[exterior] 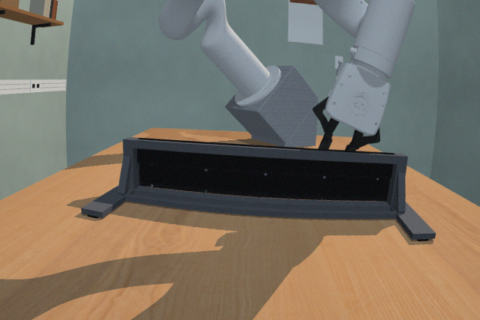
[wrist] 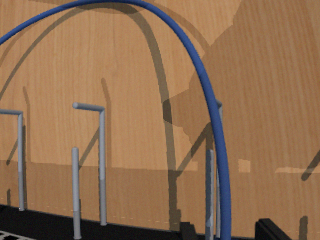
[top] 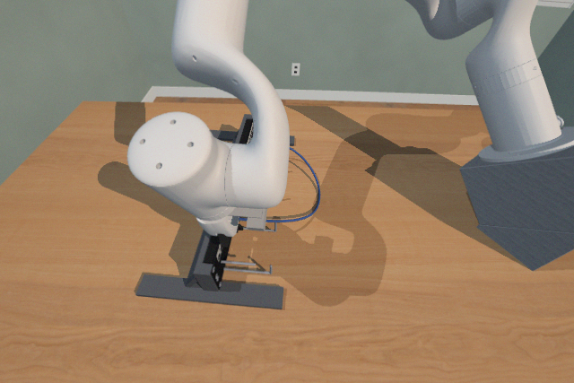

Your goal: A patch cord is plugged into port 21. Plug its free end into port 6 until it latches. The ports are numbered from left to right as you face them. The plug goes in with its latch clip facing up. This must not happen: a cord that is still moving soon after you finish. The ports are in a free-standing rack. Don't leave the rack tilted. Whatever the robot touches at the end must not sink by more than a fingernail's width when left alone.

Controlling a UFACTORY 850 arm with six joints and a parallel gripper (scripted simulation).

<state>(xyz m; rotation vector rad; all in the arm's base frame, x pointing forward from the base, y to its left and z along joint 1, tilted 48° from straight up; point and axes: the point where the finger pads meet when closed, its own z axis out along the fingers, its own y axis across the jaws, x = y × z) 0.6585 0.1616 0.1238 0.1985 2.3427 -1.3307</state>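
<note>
Now: hand 1 cm to the left of the clear plug, 1 cm short of it and 1 cm above it.
</note>
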